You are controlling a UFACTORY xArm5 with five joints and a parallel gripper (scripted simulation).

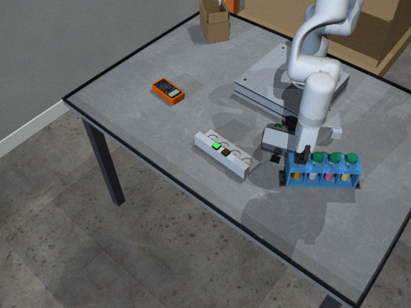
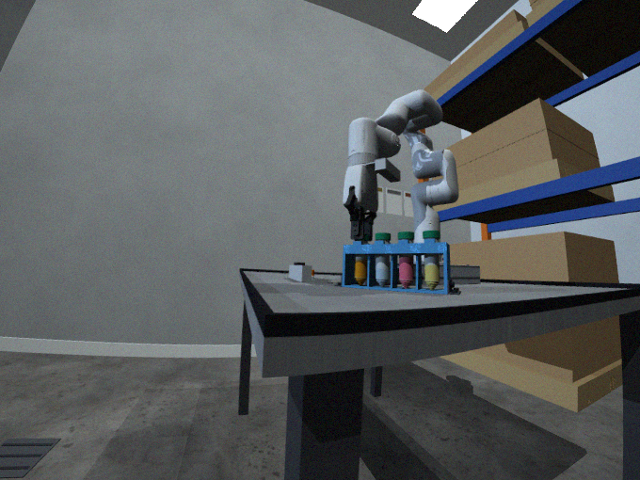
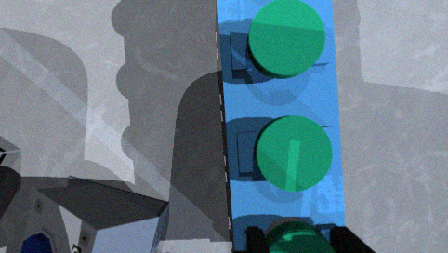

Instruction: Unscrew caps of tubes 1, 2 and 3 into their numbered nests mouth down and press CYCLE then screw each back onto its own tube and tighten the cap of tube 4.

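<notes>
Right now the threaded neck is 4 cm to the left of my hand, 3 cm behind it and 1 cm below it. Round my hand: green key 14 cm to the right, 11 cm behind, 6 cm below; then blue key 12 cm behind, 10 cm to the right, 6 cm below; then key housing 12 cm to the right, 10 cm behind, 8 cm below.
</notes>
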